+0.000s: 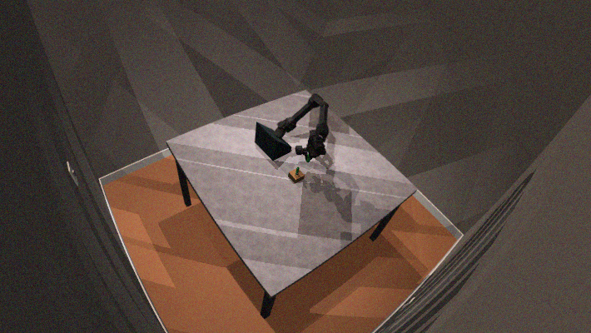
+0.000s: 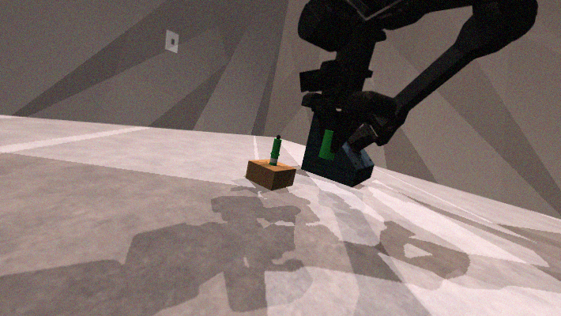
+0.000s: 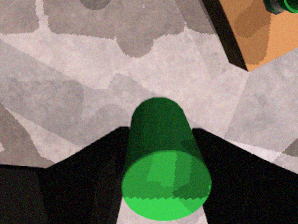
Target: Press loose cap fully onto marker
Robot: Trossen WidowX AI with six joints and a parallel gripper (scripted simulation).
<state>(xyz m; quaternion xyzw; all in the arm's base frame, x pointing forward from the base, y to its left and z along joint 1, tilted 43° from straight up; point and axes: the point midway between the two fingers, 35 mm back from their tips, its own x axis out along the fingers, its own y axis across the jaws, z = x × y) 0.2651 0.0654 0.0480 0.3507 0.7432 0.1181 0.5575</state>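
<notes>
Right now the orange-brown holder block is 10 cm to the right of my gripper tip, 8 cm below it and 3 cm ahead of it. Round my gripper tip: green cap 1 cm above.
</notes>
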